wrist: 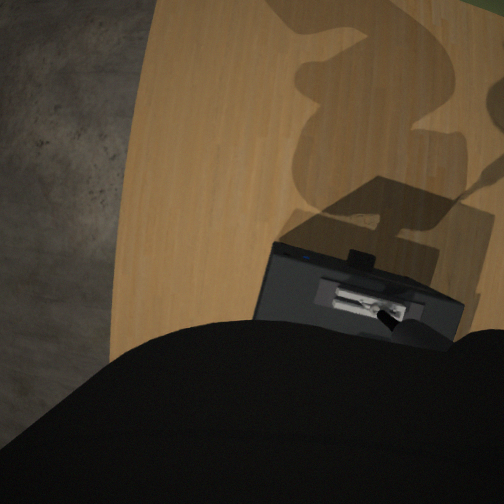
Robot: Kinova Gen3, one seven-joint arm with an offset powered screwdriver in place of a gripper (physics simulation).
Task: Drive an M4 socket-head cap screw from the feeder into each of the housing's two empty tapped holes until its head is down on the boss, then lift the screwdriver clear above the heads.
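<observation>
The screw feeder (357, 300) is a dark grey box on the wooden table, right of centre. Its top has a recessed slot with a bright metal track (367, 303). The dark tip of my screwdriver (387, 320) sits at the right end of that track, touching or just above it. I cannot make out a single screw, or whether one is on the tip. The tool's black body (250, 415) fills the lower half of the view and hides the feeder's near side. The housing is not in view.
A small black knob (361, 259) stands on the feeder's far edge. The arm's shadow (380, 110) falls across the table behind the feeder. The table edge (125, 200) runs down the left, with dark floor (55, 200) beyond it.
</observation>
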